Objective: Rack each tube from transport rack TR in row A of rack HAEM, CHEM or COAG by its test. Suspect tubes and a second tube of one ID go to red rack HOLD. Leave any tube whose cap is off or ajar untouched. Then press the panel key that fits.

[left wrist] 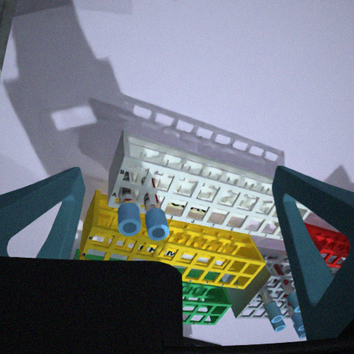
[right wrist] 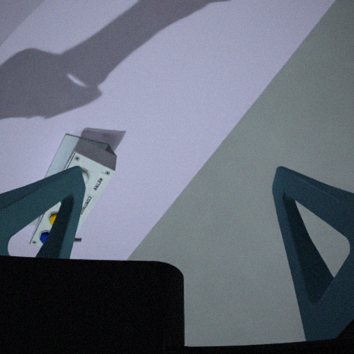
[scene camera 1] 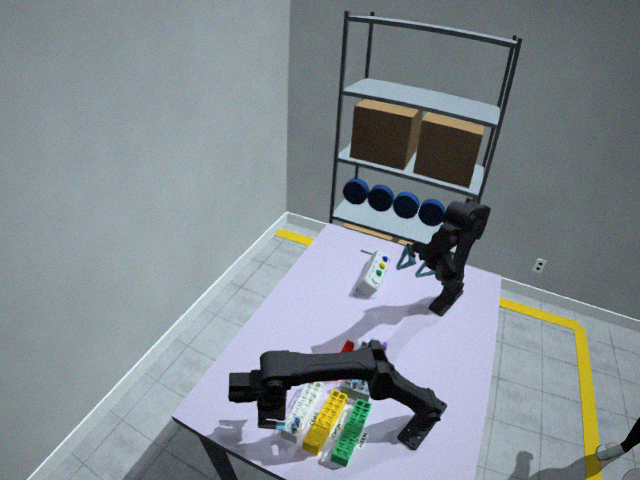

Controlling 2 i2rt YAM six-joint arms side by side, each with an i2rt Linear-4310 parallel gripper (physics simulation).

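Frame: origin at the left arm's base, x left, y back, z up, level; metres.
Seen in the pictures: left gripper, fingertip midpoint: (scene camera 1: 272,409); right gripper, fingertip midpoint: (scene camera 1: 406,272); left arm's base at its link origin: (scene camera 1: 423,422); right arm's base at its link origin: (scene camera 1: 446,300).
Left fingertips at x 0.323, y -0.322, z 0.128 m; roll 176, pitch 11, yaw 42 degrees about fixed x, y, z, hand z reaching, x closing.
Pixels of each thing's top centre, then the offset from my left fingertips to it. "*": a spot on its surface instead. Level surfaces: height alone.
- white COAG rack at a spot on its surface: (scene camera 1: 313,393) * dz -0.072, dx -0.150, dy +0.016 m
- yellow CHEM rack at its top centre: (scene camera 1: 326,417) dz -0.071, dx -0.114, dy +0.099 m
- green HAEM rack at a spot on its surface: (scene camera 1: 340,454) * dz -0.072, dx -0.053, dy +0.205 m
- transport rack at its top centre: (scene camera 1: 366,366) dz -0.071, dx -0.339, dy +0.071 m
- white key panel at its top centre: (scene camera 1: 376,264) dz -0.044, dx -0.752, dy -0.194 m
- lilac table at its surface level: dz -0.128 m
My left gripper (scene camera 1: 276,423) (left wrist: 178,176) is open and empty above the white COAG rack (scene camera 1: 313,393) (left wrist: 197,182). Two blue-capped tubes (left wrist: 143,222) stand side by side at that rack's left end in the left wrist view, in row A. Beside it lie the yellow CHEM rack (scene camera 1: 325,423) (left wrist: 252,255) and the green HAEM rack (scene camera 1: 340,454) (left wrist: 220,302). The transport rack (scene camera 1: 355,393) (left wrist: 250,297) holds several tubes; my left arm hides much of it. Red rack HOLD (scene camera 1: 347,346) (left wrist: 327,245) shows partly. My right gripper (scene camera 1: 414,264) (right wrist: 178,176) is open and empty.
The white key panel (scene camera 1: 370,283) (right wrist: 102,172) with blue, yellow and green keys stands on the lilac table (scene camera 1: 289,310), to the left of my right gripper; a finger partly covers it in the right wrist view. A shelf unit (scene camera 1: 338,124) with boxes stands behind the table.
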